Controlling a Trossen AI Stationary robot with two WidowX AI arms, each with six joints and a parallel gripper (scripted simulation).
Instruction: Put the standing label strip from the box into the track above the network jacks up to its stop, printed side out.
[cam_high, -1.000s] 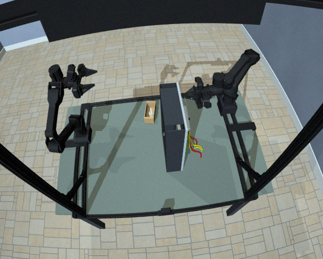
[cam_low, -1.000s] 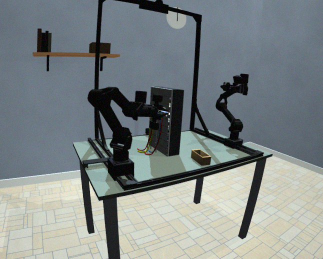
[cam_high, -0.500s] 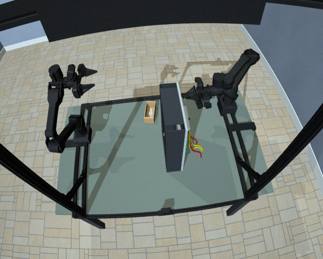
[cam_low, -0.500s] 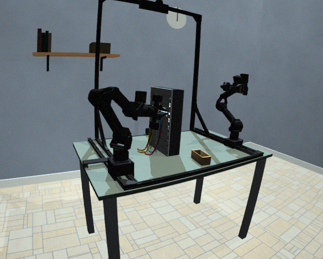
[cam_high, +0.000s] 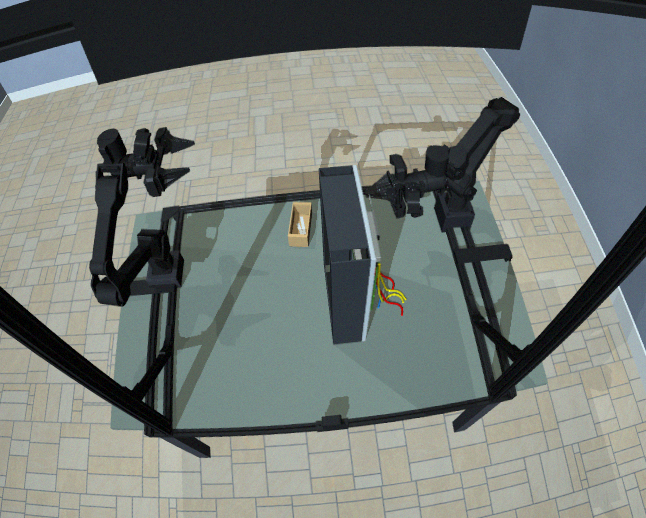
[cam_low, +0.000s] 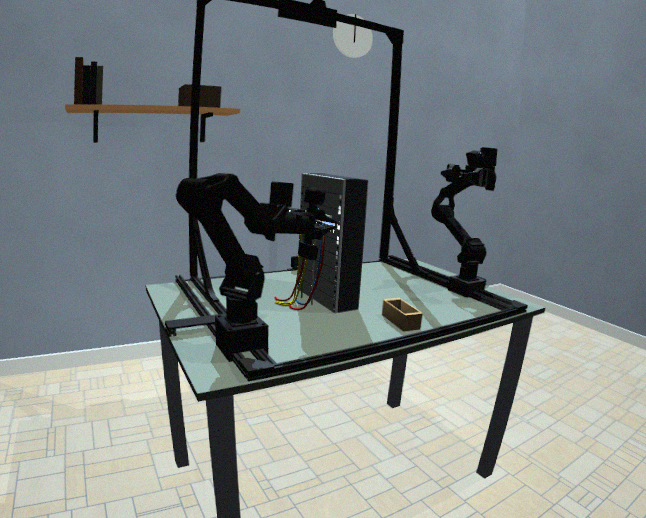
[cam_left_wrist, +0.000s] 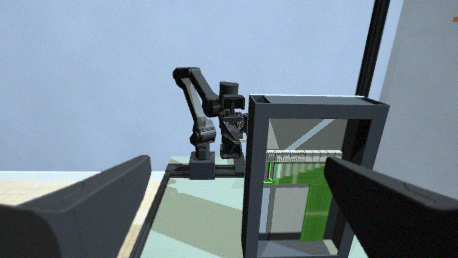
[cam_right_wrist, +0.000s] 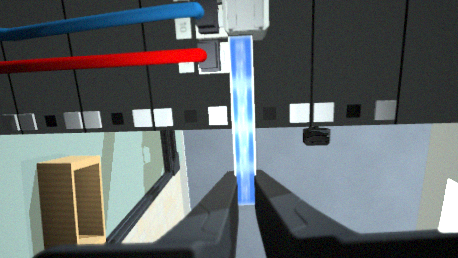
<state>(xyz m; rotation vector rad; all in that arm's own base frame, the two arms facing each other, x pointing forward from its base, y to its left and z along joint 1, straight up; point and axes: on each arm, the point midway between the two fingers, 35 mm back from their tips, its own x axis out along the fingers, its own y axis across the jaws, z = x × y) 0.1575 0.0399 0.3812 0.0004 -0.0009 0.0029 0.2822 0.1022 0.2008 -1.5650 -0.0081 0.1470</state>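
Right now my right hand is 3 cm past the blue-white label strip and 3 cm to the right of it. From my right hand the other things lie so: box (14 cm ahead, 19 cm to the left, 26 cm below).
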